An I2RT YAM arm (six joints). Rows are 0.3 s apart.
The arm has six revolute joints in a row. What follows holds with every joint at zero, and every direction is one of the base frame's. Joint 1 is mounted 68 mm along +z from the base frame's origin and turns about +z. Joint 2 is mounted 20 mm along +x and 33.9 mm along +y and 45.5 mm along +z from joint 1 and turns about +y. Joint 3 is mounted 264 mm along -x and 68.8 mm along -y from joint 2 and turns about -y. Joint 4 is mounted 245 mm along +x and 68.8 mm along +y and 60 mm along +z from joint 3 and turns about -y. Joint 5 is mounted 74 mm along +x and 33.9 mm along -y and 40.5 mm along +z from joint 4 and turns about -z. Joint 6 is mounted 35.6 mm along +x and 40.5 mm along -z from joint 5 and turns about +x. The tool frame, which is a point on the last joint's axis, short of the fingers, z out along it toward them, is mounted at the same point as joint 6; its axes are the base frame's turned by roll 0, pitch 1.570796 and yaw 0 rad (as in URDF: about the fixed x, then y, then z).
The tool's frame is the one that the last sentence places.
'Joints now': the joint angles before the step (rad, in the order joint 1, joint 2, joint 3, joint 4, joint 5, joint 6). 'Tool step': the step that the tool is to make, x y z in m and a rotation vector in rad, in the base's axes. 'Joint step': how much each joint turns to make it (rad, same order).
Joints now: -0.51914 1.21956 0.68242 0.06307 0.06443 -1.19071
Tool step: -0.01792 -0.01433 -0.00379 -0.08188 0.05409 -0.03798
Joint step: -0.08120 -0.02897 -0.03535 0.01126 0.00614 -0.10725
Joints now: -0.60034 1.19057 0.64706 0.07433 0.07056 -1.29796
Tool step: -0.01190 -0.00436 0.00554 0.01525 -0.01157 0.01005
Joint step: -0.04941 -0.04107 -0.00091 -0.03931 -0.06169 -0.00979
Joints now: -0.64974 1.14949 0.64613 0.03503 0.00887 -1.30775
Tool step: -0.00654 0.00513 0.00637 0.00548 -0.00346 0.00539
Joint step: -0.00069 -0.04678 0.00113 -0.04848 -0.00834 0.00302
